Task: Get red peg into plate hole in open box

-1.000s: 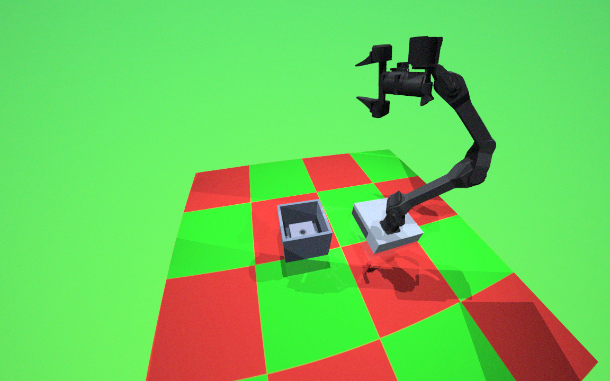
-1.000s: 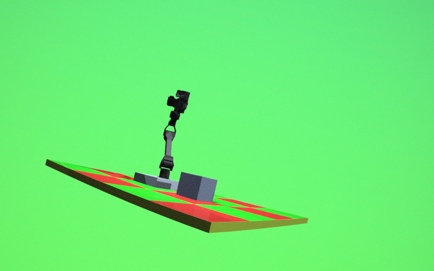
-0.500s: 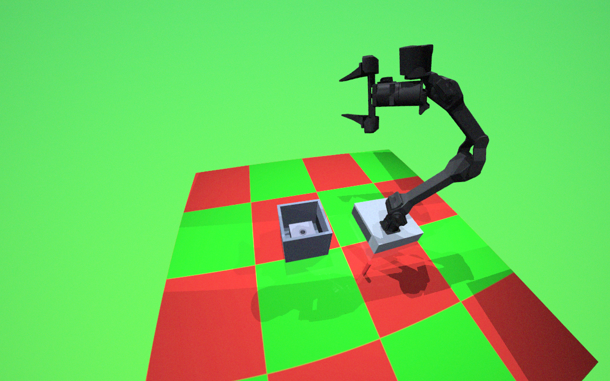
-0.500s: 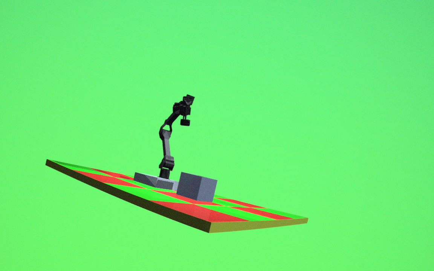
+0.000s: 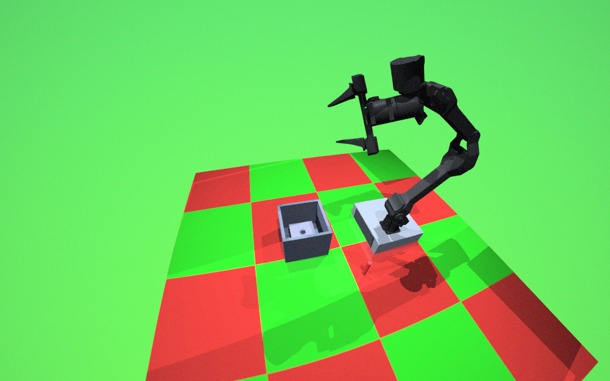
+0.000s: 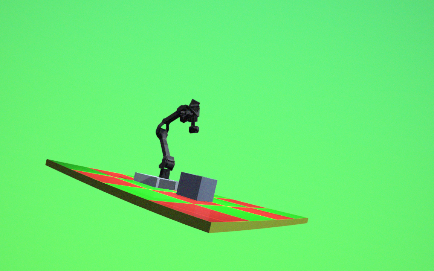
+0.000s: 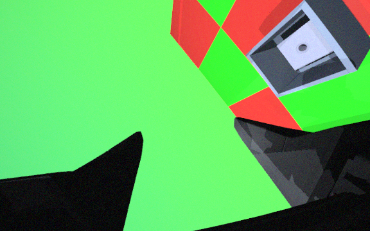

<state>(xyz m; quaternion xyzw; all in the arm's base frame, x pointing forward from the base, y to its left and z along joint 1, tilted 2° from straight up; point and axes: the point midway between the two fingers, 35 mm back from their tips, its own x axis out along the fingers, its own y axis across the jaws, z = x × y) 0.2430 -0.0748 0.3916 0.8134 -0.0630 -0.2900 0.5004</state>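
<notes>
Right now the plate is 8 cm ahead of my gripper tip, 3 cm to the left of it and 40 cm below it.
</notes>
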